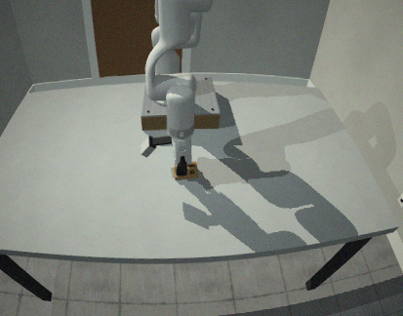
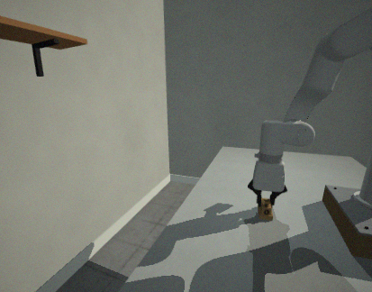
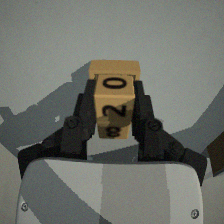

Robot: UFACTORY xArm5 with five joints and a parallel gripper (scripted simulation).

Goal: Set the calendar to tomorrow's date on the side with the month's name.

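My gripper is now 2 cm to the right of the wooden calendar tray and 3 cm above it.
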